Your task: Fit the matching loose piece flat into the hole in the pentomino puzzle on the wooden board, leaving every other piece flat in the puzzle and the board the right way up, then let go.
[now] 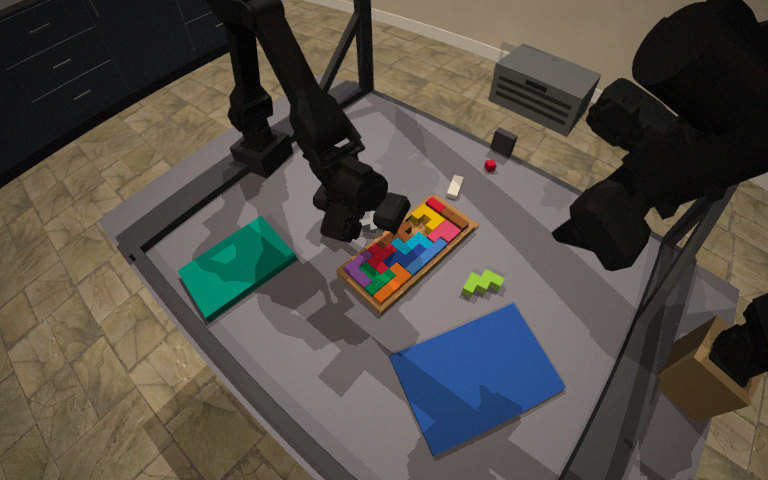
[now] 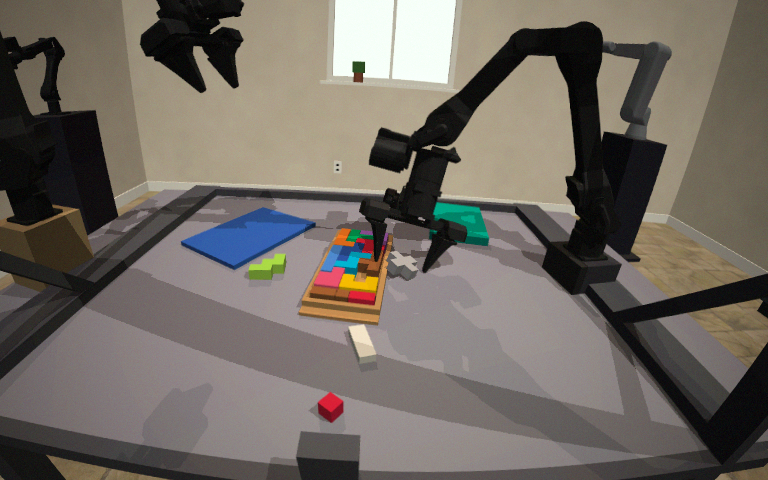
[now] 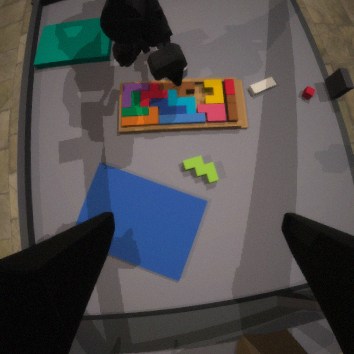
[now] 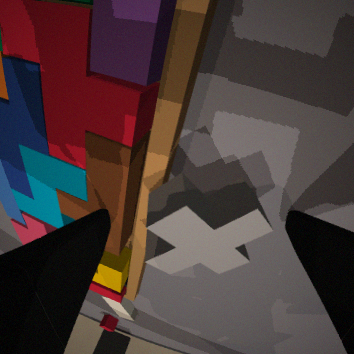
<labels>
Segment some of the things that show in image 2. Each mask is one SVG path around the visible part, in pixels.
The left gripper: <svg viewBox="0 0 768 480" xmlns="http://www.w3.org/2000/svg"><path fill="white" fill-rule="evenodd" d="M159 0L160 10L156 14L160 20L141 35L140 46L145 56L154 57L155 61L162 63L199 93L203 93L206 91L206 86L193 55L193 47L201 46L204 53L209 56L207 60L233 89L237 88L239 82L235 54L243 42L242 35L239 30L228 27L221 27L212 34L210 34L210 30L220 24L219 19L241 16L244 2L241 0Z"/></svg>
The right gripper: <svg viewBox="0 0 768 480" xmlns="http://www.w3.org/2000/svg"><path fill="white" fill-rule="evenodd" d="M409 177L409 181L406 183L406 186L403 186L401 193L387 188L383 202L366 197L361 202L359 212L371 223L374 240L374 260L376 262L379 259L387 224L384 221L386 218L437 231L436 234L432 233L432 242L422 271L426 273L450 246L457 245L455 240L465 242L467 228L464 225L442 218L438 221L434 220L435 215L433 213L437 199L442 194L442 191L440 191L441 185Z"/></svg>
</labels>
